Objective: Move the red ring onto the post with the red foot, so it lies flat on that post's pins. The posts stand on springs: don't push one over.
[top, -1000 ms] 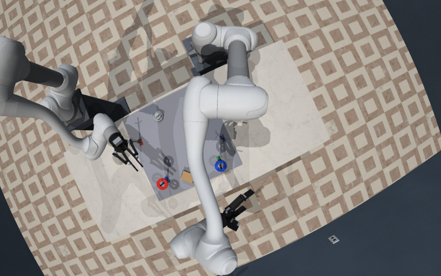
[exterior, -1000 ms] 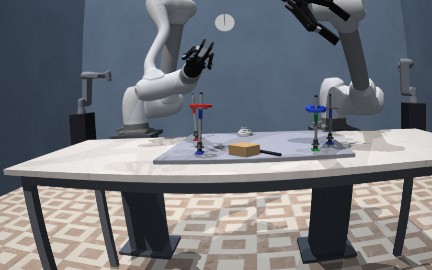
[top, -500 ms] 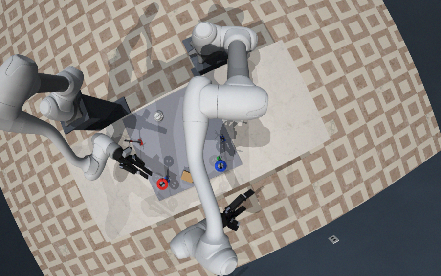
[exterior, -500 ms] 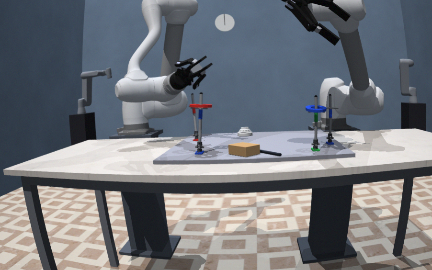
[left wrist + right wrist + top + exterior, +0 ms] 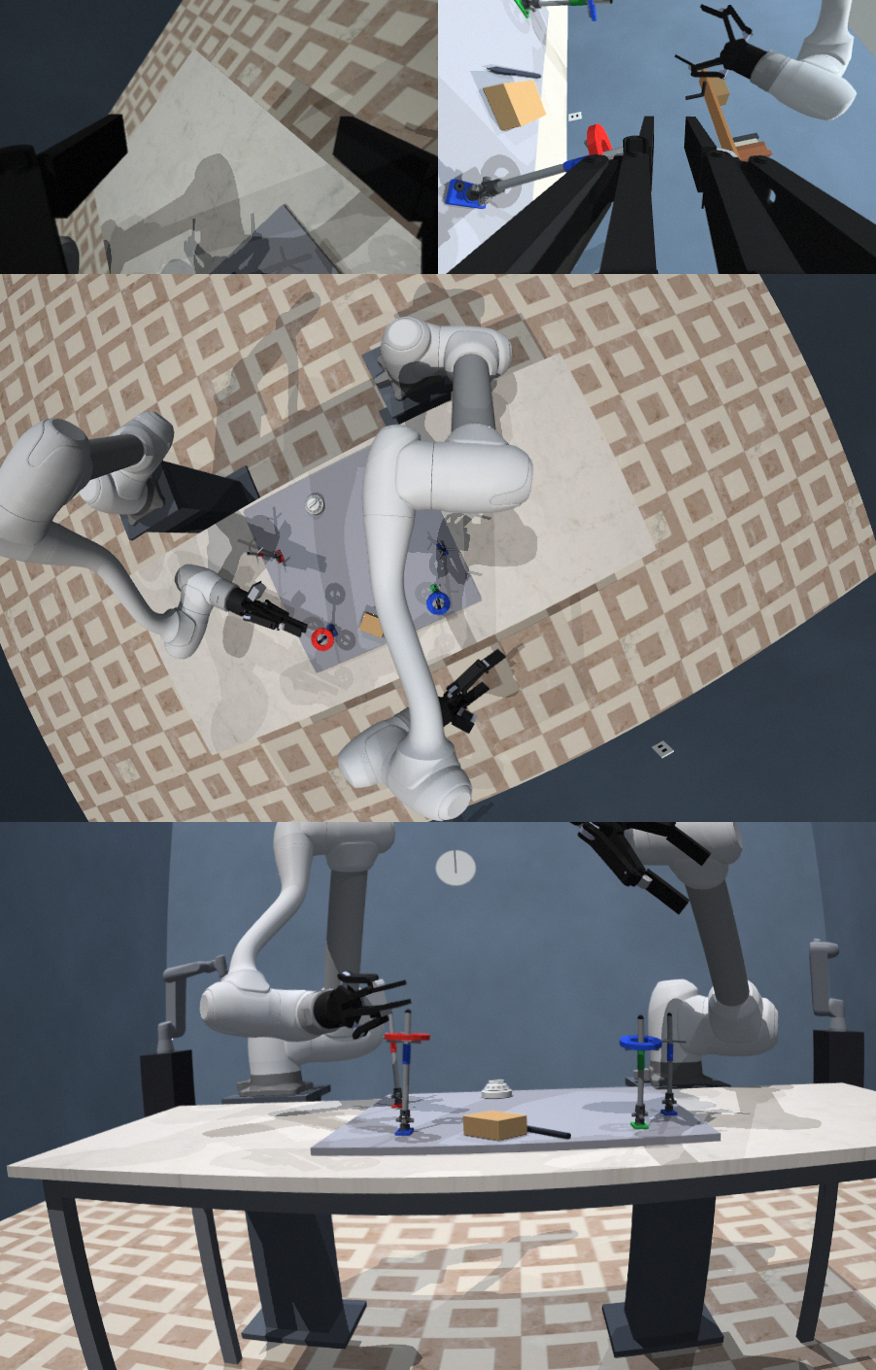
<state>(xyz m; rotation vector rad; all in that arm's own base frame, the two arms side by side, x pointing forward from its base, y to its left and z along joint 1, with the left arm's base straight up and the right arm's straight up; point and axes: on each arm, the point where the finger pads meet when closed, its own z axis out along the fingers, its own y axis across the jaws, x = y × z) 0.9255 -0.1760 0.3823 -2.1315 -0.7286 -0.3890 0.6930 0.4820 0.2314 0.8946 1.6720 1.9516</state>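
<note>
The red ring lies 7 cm ahead of my right hand, 4 cm to the left of it and 7 cm below it. The rest, counted from my right hand: white round object (34 cm behind, 14 cm to the left, 21 cm below); wooden block (10 cm ahead, 18 cm to the left, 20 cm below); grey board (13 cm behind, 21 cm to the left, 23 cm below).
</note>
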